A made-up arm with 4 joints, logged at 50 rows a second.
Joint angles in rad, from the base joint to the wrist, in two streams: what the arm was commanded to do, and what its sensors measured. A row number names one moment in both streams.
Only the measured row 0 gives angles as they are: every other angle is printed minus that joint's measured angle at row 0.
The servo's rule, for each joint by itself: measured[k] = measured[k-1] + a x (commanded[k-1-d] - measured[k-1]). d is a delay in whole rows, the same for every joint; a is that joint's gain. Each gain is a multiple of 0.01, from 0.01 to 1. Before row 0 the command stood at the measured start. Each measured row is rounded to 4 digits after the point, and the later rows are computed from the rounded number. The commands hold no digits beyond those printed.
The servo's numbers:
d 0
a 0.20 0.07 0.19 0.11
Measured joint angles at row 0:
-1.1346 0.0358 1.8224 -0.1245
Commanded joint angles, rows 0 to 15:
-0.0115 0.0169 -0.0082 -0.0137
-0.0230 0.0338 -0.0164 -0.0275
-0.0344 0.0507 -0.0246 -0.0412
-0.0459 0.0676 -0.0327 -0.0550
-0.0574 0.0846 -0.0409 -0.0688
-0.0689 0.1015 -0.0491 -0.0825
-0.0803 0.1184 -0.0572 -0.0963
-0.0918 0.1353 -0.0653 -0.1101
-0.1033 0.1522 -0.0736 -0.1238
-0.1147 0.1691 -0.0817 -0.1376
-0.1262 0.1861 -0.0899 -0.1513
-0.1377 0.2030 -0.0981 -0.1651
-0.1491 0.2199 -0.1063 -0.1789
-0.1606 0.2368 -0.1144 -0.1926
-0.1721 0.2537 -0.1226 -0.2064
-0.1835 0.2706 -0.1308 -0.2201
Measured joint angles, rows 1 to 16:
-0.0023 0.0012 -0.0016 -0.0015
-0.0064 0.0035 -0.0044 -0.0044
-0.0120 0.0068 -0.0082 -0.0084
-0.0188 0.0111 -0.0129 -0.0135
-0.0265 0.0162 -0.0182 -0.0196
-0.0350 0.0222 -0.0241 -0.0265
-0.0441 0.0289 -0.0304 -0.0342
-0.0536 0.0363 -0.0370 -0.0425
-0.0635 0.0444 -0.0440 -0.0514
-0.0737 0.0531 -0.0512 -0.0609
-0.0842 0.0624 -0.0586 -0.0708
-0.0949 0.0722 -0.0661 -0.0812
-0.1057 0.0825 -0.0737 -0.0919
-0.1167 0.0933 -0.0814 -0.1030
-0.1278 0.1045 -0.0892 -0.1144
-0.1389 0.1161 -0.0971 -0.1260

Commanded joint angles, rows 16 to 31:
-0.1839 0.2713 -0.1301 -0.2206
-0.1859 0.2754 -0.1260 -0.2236
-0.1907 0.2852 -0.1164 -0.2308
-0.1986 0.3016 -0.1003 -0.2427
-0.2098 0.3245 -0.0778 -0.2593
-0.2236 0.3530 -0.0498 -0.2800
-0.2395 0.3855 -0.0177 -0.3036
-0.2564 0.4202 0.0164 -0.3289
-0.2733 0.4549 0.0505 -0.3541
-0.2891 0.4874 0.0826 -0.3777
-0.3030 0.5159 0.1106 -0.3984
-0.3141 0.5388 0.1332 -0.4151
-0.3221 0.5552 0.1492 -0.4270
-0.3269 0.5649 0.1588 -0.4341
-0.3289 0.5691 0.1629 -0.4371
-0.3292 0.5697 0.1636 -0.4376
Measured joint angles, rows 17 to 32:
-0.1479 0.1270 -0.1034 -0.1364
-0.1555 0.1374 -0.1077 -0.1460
-0.1625 0.1477 -0.1094 -0.1553
-0.1697 0.1585 -0.1077 -0.1649
-0.1777 0.1701 -0.1020 -0.1753
-0.1869 0.1829 -0.0921 -0.1868
-0.1974 0.1971 -0.0780 -0.1996
-0.2092 0.2127 -0.0601 -0.2138
-0.2220 0.2297 -0.0391 -0.2292
-0.2354 0.2477 -0.0160 -0.2455
-0.2489 0.2665 0.0081 -0.2623
-0.2619 0.2856 0.0319 -0.2791
-0.2739 0.3045 0.0542 -0.2954
-0.2845 0.3227 0.0741 -0.3107
-0.2934 0.3399 0.0910 -0.3246
-0.3006 0.3560 0.1048 -0.3370

